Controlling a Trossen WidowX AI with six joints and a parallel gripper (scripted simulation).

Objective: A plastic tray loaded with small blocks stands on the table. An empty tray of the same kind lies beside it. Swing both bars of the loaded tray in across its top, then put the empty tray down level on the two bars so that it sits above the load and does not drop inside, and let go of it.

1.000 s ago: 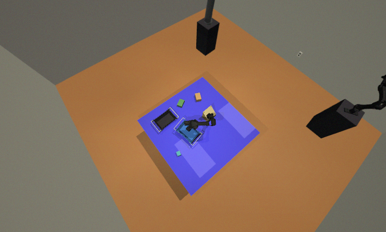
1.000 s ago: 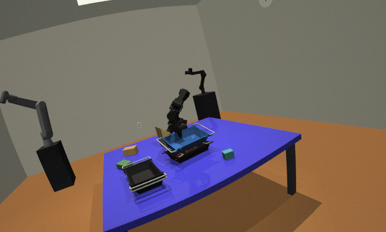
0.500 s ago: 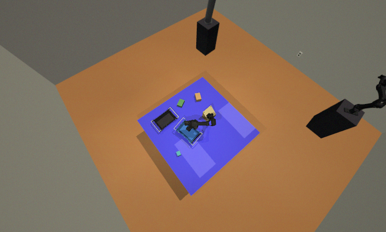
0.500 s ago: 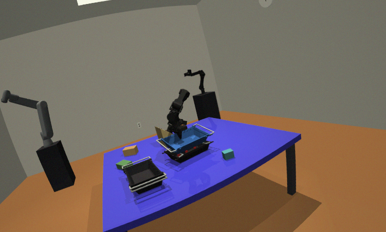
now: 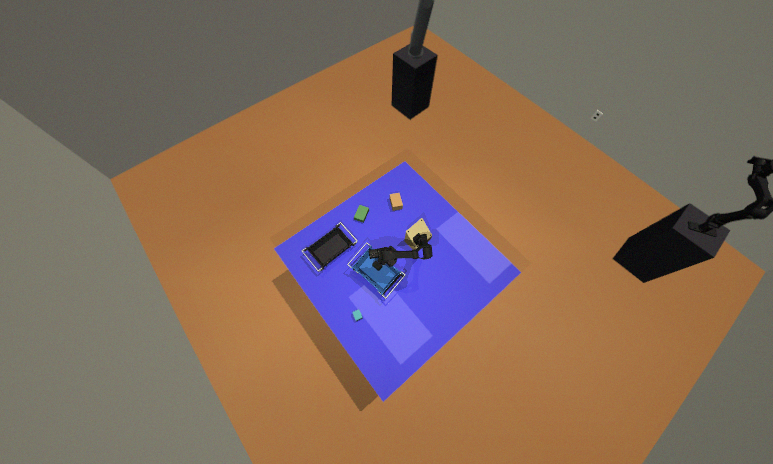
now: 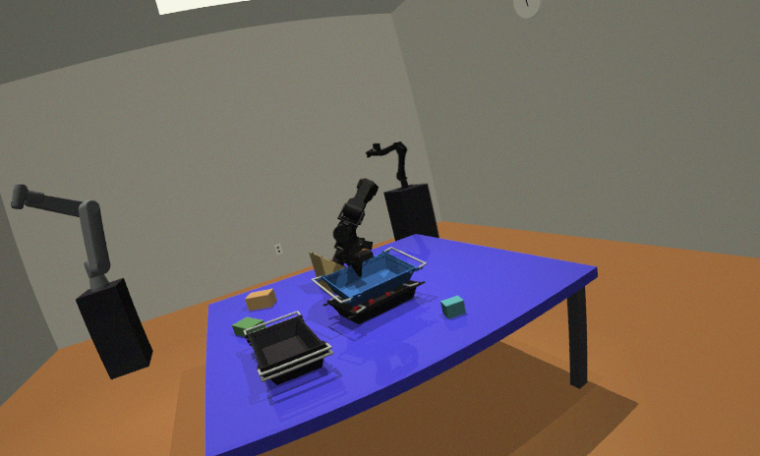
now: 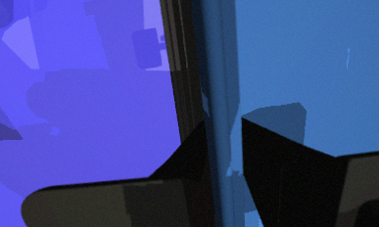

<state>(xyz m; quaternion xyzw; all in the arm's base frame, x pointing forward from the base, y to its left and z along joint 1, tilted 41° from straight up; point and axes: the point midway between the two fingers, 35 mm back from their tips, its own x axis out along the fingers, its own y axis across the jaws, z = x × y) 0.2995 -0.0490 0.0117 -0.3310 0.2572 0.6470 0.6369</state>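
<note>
Right now my gripper tip is 8 cm short of the blue tray, 1 cm to the right of it and 1 cm below it. The rest, counted from my gripper tip: teal block (36 cm ahead, 13 cm to the left, 9 cm below); then orange block (43 cm behind, 33 cm to the right, 8 cm below); then green block (44 cm to the right, 16 cm behind, 9 cm below).
</note>
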